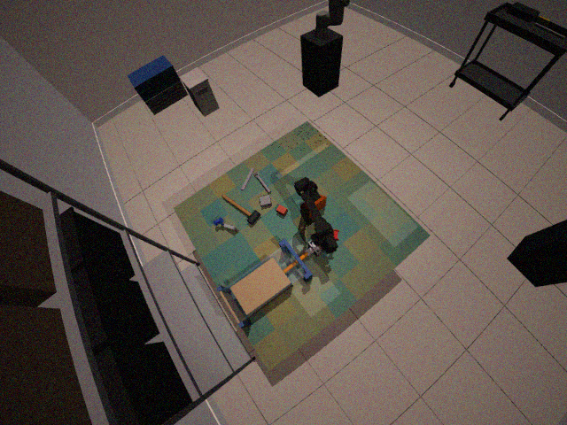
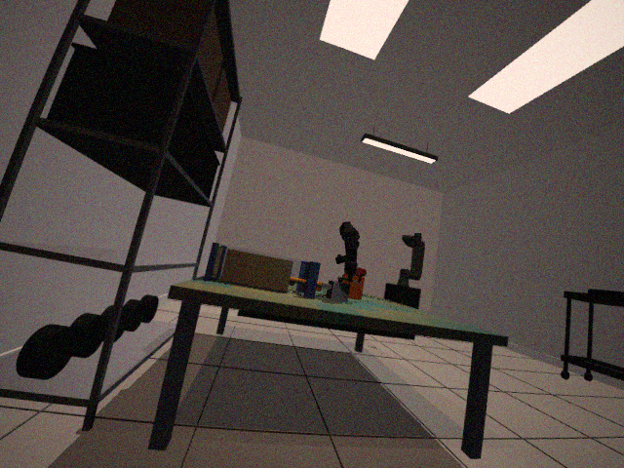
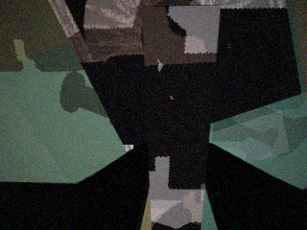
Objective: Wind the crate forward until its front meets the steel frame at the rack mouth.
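The red-knobbed crank handle is 20 mm above my gripper tip and 10 mm behind it. The rest, counted from my gripper tip: red knob: 50 mm behind, 50 mm above, 20 mm to the left; winch: 70 mm below, 30 mm to the right, 30 mm ahead; grey block: 500 mm to the right, 130 mm ahead, 80 mm below.
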